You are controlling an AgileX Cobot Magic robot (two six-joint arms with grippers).
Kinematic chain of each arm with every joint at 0, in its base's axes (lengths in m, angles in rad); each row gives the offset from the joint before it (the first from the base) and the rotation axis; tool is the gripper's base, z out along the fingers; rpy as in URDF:
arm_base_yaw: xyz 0 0 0.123 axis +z
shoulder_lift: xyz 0 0 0 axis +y
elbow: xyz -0.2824 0 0.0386 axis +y
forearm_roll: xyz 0.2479 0 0.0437 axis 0.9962 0 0.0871
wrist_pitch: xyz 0 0 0 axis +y
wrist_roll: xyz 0.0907 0 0.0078 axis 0.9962 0 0.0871
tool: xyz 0 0 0 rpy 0 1.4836 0
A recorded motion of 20 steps. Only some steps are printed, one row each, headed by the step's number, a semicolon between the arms.
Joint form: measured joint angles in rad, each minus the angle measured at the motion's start. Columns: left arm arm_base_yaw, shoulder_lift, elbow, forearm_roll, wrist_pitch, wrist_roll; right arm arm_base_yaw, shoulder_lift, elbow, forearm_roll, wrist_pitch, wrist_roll.
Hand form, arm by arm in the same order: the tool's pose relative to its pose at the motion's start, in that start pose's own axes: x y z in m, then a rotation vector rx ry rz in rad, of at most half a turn. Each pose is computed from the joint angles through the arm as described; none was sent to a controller.
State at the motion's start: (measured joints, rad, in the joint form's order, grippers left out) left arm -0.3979 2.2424 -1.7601 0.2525 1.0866 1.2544; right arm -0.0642 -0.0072 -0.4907 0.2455 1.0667 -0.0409
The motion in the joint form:
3: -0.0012 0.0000 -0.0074 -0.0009 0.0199 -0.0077; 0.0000 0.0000 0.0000 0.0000 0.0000 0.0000
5: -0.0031 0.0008 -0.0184 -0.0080 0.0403 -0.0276; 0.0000 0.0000 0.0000 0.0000 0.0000 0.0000
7: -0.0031 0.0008 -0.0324 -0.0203 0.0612 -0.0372; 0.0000 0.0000 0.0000 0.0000 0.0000 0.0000
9: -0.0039 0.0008 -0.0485 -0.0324 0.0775 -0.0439; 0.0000 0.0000 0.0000 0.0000 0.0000 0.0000
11: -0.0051 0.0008 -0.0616 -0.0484 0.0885 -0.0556; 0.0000 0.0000 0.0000 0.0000 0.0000 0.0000
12: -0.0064 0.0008 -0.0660 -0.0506 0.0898 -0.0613; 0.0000 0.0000 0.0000 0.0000 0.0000 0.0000
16: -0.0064 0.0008 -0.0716 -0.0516 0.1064 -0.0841; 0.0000 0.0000 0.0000 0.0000 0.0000 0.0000
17: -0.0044 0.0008 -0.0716 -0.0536 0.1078 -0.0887; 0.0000 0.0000 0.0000 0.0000 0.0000 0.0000
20: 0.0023 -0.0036 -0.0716 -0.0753 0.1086 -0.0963; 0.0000 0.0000 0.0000 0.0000 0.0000 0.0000
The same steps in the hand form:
3: 0.0001 -0.0004 -0.0018 0.0118 0.0039 -0.0086; 0.0000 0.0000 0.0000 0.0000 0.0000 0.0000
5: -0.0007 -0.0004 -0.0041 0.0231 0.0022 -0.0320; 0.0000 0.0000 0.0000 0.0000 0.0000 0.0000
7: -0.0009 0.0002 -0.0073 0.0331 -0.0045 -0.0499; 0.0000 0.0000 0.0000 0.0000 0.0000 0.0000
9: -0.0015 0.0014 -0.0111 0.0367 -0.0132 -0.0641; 0.0000 0.0000 0.0000 0.0000 0.0000 0.0000
11: -0.0029 0.0024 -0.0143 0.0394 -0.0265 -0.0837; 0.0000 0.0000 0.0000 0.0000 0.0000 0.0000
12: -0.0035 0.0029 -0.0154 0.0370 -0.0291 -0.0898; 0.0000 0.0000 0.0000 0.0000 0.0000 0.0000
16: -0.0031 0.0025 -0.0168 0.0480 -0.0254 -0.1138; 0.0000 0.0000 0.0000 0.0000 0.0000 0.0000
17: -0.0023 0.0024 -0.0166 0.0504 -0.0263 -0.1211; 0.0000 0.0000 0.0000 0.0000 0.0000 0.0000
20: -0.0007 0.0024 -0.0180 0.0552 -0.0449 -0.1444; 0.0000 0.0000 0.0000 0.0000 0.0000 0.0000

